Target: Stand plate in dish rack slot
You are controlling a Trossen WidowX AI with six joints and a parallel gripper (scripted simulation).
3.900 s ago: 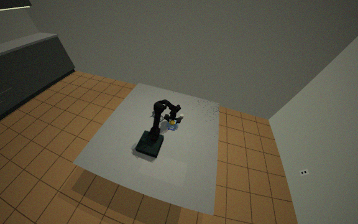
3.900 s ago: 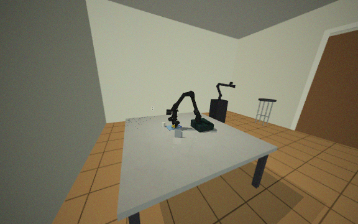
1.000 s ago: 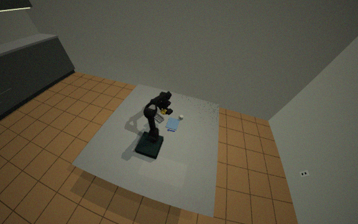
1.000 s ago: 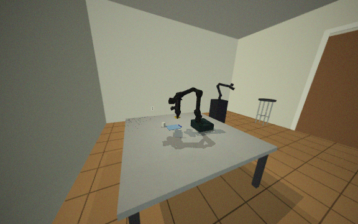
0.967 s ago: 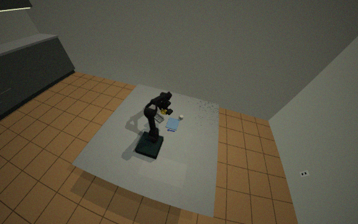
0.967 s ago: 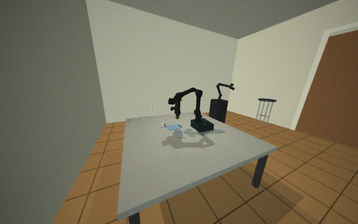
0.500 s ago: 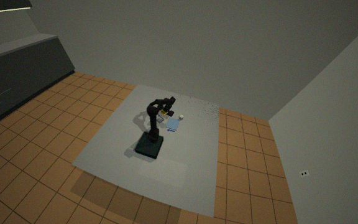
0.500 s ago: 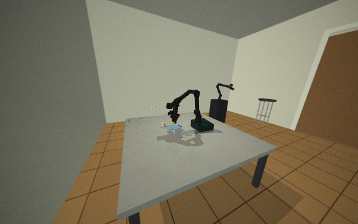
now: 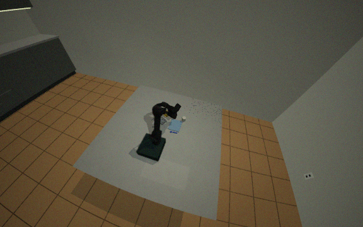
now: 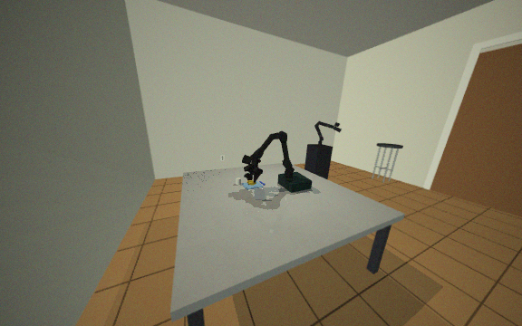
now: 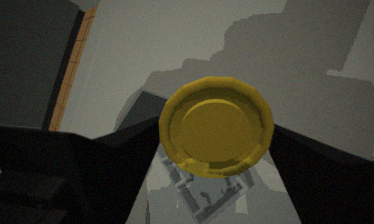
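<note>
Now: gripper tip 50 mm past the grey dish rack, 50 mm to the right of it and 60 mm above it. Round my gripper tip: white cup 60 mm ahead, 210 mm to the right, 60 mm below; light blue mat 50 mm behind, 140 mm to the right, 80 mm below; yellow plate 10 mm above.
</note>
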